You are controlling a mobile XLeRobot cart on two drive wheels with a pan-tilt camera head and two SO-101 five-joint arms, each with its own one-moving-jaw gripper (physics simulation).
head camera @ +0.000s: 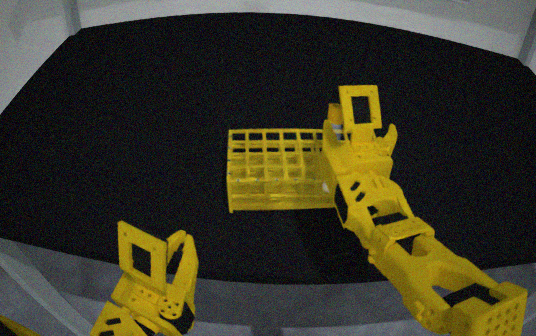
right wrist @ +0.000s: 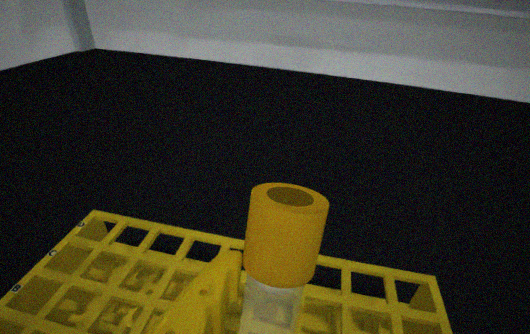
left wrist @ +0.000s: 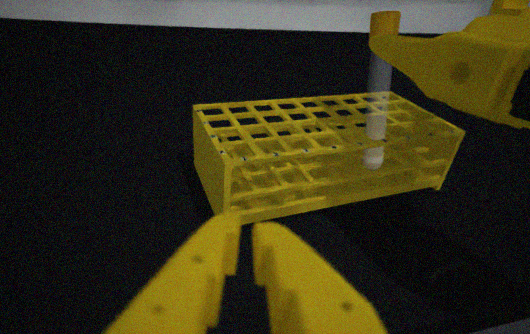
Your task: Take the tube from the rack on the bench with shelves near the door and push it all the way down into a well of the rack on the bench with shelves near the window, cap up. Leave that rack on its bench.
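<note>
The yellow rack stands on the black bench top. The tube stands upright in it, orange cap up; its rounded bottom shows through the rack's front wall, above the rack's base. My right gripper is open at the rack's right part. Its jaw crosses the tube just below the cap in the left wrist view; in the right wrist view one jaw shows left of the tube, the other is out of view. My left gripper is shut and empty, in front of the rack.
The black bench top extends around the rack. Pale walls and grey corner posts stand behind it. The right arm reaches over the bench's front edge, hiding the rack's right end in the head camera view.
</note>
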